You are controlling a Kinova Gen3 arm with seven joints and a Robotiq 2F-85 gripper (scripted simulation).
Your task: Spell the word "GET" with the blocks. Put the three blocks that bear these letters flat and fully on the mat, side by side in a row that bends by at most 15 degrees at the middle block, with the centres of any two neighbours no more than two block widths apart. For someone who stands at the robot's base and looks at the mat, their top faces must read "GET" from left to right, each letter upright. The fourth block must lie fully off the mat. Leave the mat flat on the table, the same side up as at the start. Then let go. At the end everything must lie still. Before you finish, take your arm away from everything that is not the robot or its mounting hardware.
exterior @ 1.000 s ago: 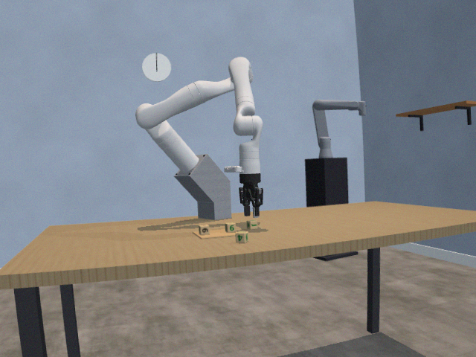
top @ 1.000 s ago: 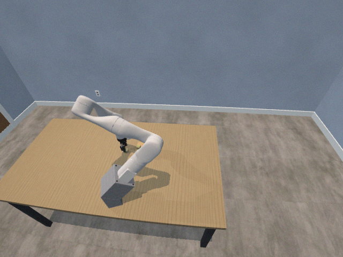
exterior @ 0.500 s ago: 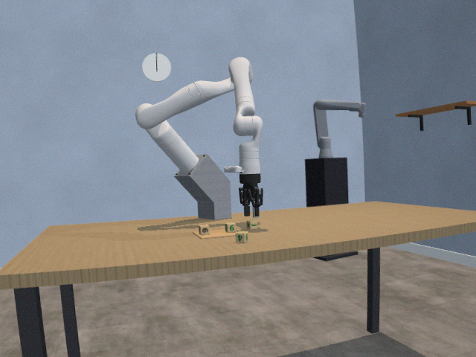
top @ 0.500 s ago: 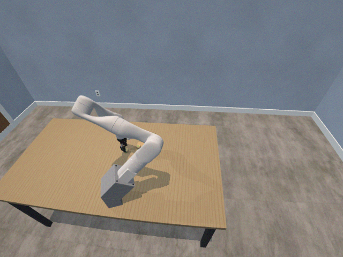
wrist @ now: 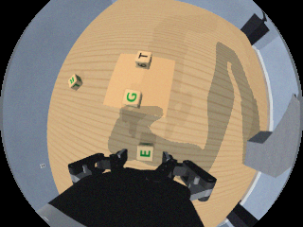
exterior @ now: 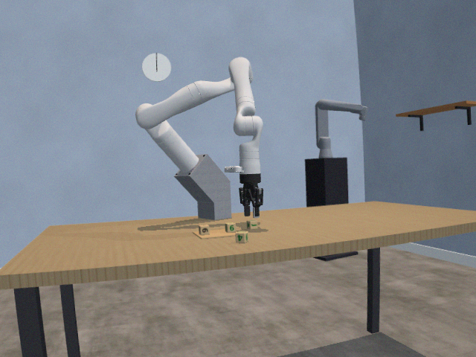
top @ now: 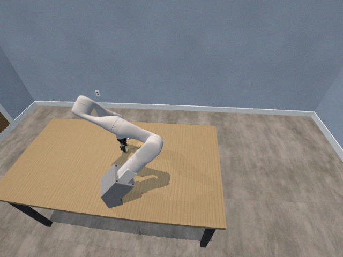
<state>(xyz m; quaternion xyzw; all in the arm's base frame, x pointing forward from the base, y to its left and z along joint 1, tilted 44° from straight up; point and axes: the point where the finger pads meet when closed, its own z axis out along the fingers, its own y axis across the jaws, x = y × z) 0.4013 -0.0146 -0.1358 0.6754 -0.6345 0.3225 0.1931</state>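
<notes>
Now: hand 20 mm short of the mat, 150 mm to the left of it and 50 mm above it. Round my hand: T block (10 mm ahead, 190 mm to the right, 40 mm below); G block (30 mm ahead, 100 mm to the right, 40 mm below).
</notes>
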